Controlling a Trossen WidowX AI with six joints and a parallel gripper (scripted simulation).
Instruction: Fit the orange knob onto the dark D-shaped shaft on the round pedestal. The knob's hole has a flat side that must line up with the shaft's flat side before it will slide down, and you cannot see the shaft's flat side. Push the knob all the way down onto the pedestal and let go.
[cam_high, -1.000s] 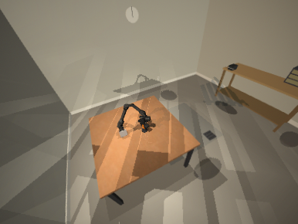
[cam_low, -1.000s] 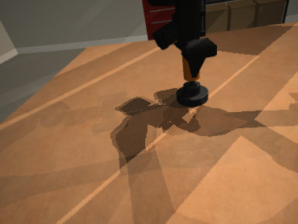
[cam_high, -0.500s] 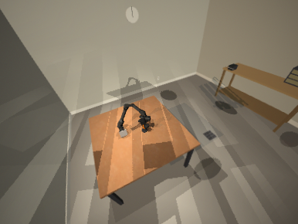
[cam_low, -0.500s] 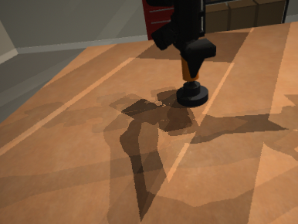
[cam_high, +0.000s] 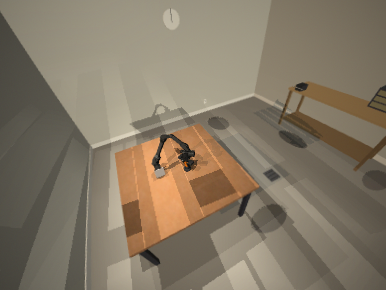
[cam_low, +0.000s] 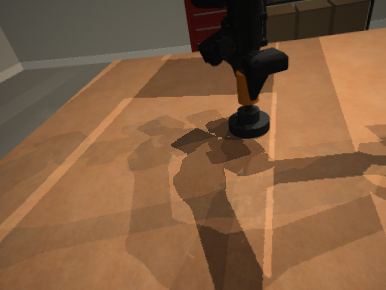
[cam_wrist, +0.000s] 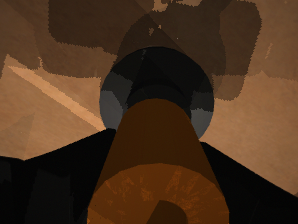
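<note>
Now: the orange knob 2 cm above my gripper tip. Round my gripper tip: dark round pedestal (4 cm below).
</note>
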